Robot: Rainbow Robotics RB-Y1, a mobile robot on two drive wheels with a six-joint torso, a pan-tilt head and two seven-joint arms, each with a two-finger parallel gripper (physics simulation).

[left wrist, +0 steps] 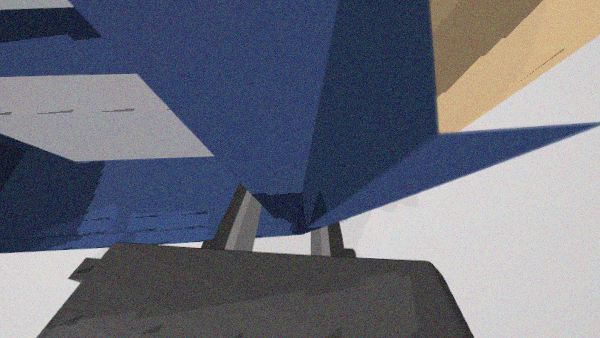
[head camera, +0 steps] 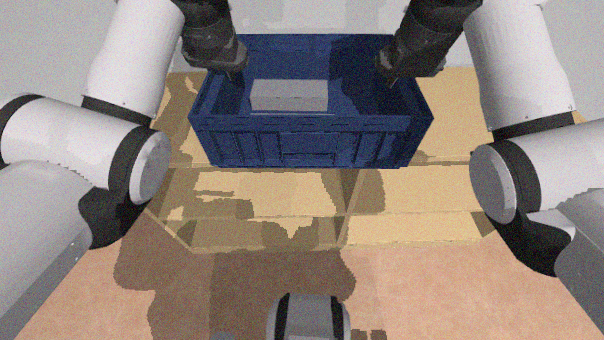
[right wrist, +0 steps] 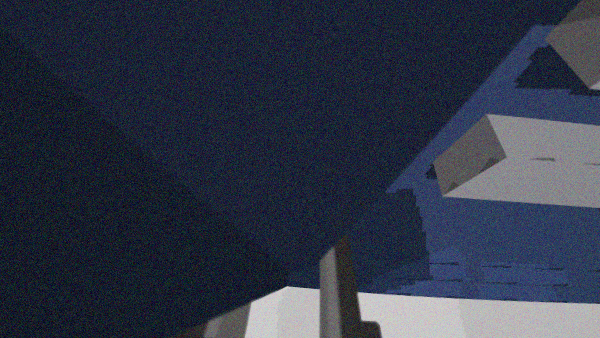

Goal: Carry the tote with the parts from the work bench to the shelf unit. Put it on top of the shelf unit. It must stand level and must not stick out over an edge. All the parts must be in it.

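Frame: origin at the robot's base, x ahead, y left, z up, level; centimetres.
Where they show: left gripper, between the fingertips: (head camera: 223, 76); right gripper, between the fingertips: (head camera: 396, 84).
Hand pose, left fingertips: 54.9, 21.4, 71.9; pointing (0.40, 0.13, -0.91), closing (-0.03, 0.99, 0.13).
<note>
Things, the pixels of their top centre, and the offset from my left fingertips, as dx, dy, dz. "spot": a spot on its surface instead. Level surfaces: height alone.
- blue tote, centre of its top: (head camera: 309, 67) -2.2, -19.0, +3.9
- light grey block, centre of its top: (left wrist: 133, 140) (right wrist: 569, 188) (head camera: 289, 88) +3.7, -14.1, -5.1
- grey piece, a spot on its surface: (right wrist: 580, 47) spot: -6.2, -24.8, -7.1
- reddish floor, height of its surface: dz -71.8
The blue tote (head camera: 310, 142) (left wrist: 210, 65) (right wrist: 200, 125) is upright and looks level over the wooden shelf unit (head camera: 455, 107) (left wrist: 520, 55). Its near lower edge is around the top board's front edge; contact cannot be told. A light grey block (head camera: 289, 92) (left wrist: 105, 117) (right wrist: 540, 170) lies in the tote. Part of another grey piece (right wrist: 580, 47) shows in the right wrist view. My left gripper (head camera: 232, 77) (left wrist: 289, 170) is shut on the tote's left end wall, and my right gripper (head camera: 392, 82) (right wrist: 295, 295) on its right end wall. The tote's own walls partly hide the grips.
The shelf unit's open compartments face the robot below the top board. The reddish floor (head camera: 430, 290) lies in front of it, with part of the robot's own body at the bottom of the head view. A pale wall stands behind. Both arms flank the tote.
</note>
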